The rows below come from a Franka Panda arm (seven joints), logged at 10 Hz.
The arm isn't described. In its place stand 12 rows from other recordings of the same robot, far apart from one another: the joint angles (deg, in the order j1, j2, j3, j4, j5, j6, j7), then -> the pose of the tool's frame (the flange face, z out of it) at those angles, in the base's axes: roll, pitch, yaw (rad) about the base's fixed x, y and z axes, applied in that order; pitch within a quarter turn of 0, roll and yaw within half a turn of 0; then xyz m.
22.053, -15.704, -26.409, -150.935, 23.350, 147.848, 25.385 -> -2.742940 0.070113 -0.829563 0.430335 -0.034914 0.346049
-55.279, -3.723, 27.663, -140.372, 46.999, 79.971, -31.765 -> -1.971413 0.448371 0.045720 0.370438 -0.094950 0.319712
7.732, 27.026, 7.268, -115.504, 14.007, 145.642, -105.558 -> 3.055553 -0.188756 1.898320 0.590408 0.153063 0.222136
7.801, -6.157, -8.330, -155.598, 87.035, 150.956, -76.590 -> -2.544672 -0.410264 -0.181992 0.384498 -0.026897 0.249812
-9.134, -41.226, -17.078, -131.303, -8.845, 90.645, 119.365 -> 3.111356 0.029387 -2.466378 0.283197 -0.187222 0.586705
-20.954, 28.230, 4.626, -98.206, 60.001, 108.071, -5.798 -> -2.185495 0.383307 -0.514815 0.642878 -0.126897 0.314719
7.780, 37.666, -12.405, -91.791, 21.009, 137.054, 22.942 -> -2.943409 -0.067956 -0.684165 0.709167 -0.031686 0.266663
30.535, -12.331, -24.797, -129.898, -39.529, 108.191, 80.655 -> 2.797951 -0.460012 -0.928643 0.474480 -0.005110 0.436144
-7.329, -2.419, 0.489, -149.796, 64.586, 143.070, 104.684 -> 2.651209 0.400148 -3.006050 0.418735 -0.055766 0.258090
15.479, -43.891, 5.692, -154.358, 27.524, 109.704, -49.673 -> -2.857641 -0.259060 1.003975 0.286334 0.145898 0.456974
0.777, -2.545, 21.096, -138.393, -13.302, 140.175, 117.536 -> -3.009981 -0.130233 -1.504624 0.455706 0.182531 0.332806
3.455, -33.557, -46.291, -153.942, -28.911, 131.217, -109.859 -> 3.045547 0.027281 1.570390 0.289767 -0.256280 0.365595
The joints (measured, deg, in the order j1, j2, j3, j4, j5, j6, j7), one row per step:
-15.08 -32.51 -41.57 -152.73 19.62 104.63 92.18
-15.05 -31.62 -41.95 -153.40 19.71 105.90 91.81
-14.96 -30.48 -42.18 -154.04 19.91 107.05 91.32
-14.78 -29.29 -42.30 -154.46 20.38 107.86 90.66
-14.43 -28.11 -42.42 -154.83 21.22 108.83 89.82
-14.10 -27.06 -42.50 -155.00 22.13 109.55 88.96
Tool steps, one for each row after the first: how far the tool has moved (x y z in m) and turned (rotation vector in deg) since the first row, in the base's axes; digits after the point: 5 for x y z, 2 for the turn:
-0.00075 -0.00042 -0.00885 -0.07 0.50 -0.58
-0.00076 0.00014 -0.01836 -0.06 1.16 -0.90
0.00016 0.00113 -0.02641 0.11 1.65 -0.95
0.00215 0.00231 -0.03380 0.28 1.77 -1.06
0.00427 0.00299 -0.03929 0.46 1.71 -1.13

